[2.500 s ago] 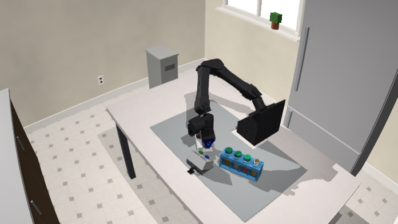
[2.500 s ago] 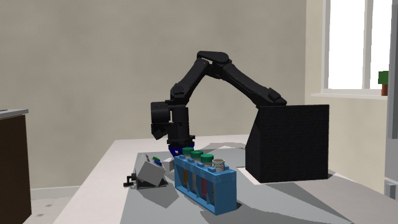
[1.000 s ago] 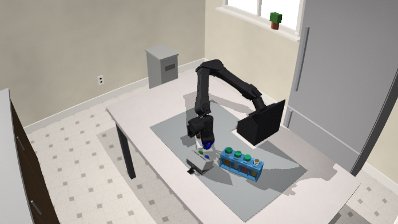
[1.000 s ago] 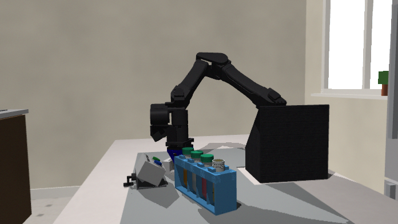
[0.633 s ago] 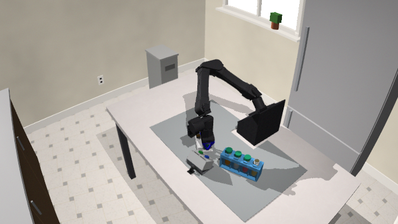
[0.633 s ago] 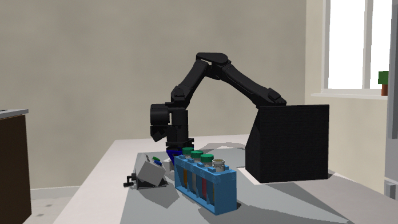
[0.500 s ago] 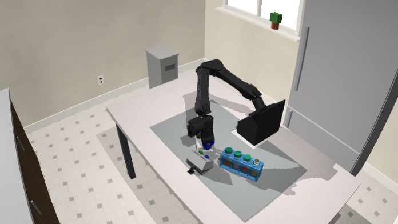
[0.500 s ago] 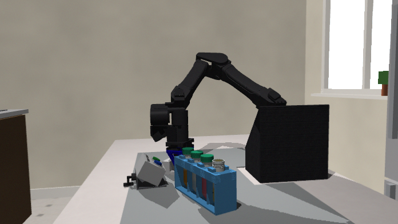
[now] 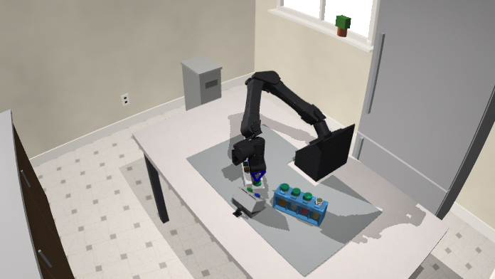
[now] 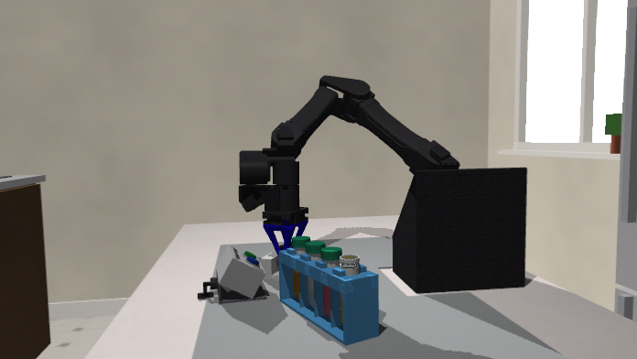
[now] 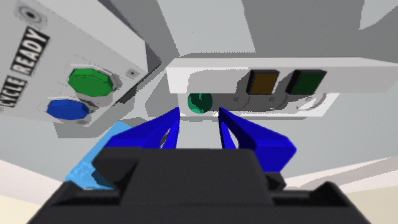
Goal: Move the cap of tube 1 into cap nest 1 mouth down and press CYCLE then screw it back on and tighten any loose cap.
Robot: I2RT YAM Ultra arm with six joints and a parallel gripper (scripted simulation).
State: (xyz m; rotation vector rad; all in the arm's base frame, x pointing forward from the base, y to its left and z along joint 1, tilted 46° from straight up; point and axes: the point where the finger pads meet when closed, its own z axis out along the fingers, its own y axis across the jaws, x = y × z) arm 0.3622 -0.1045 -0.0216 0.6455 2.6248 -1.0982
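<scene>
Now: the green cap 1 cm behind my hand and 4 cm below it. Round my hand: blue key 7 cm ahead, 10 cm to the left, 1 cm above; green key 8 cm ahead, 6 cm to the left, 1 cm above; grey key box 9 cm ahead, 8 cm to the left.
</scene>
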